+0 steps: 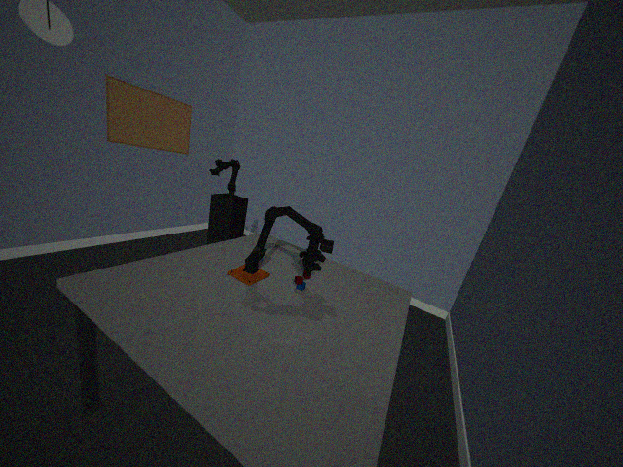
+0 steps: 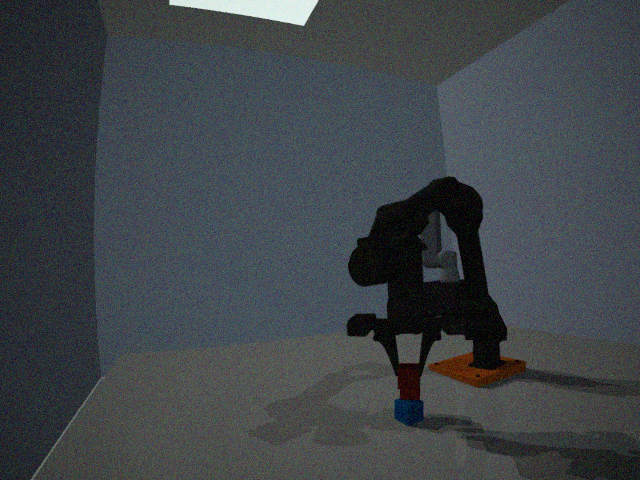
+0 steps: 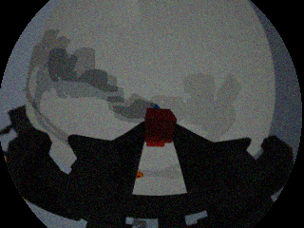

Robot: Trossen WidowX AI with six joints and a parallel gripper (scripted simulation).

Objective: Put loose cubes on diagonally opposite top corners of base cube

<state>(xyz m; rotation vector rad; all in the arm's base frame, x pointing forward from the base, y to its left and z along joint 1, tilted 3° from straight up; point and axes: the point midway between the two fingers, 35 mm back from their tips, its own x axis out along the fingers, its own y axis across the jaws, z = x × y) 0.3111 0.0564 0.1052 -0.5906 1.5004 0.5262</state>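
The red cube is 3 cm behind my gripper tip, 3 cm to the right of it and 3 cm below it. Also, from my gripper tip: blue base cube 1 cm behind, 1 cm to the right, 7 cm below.
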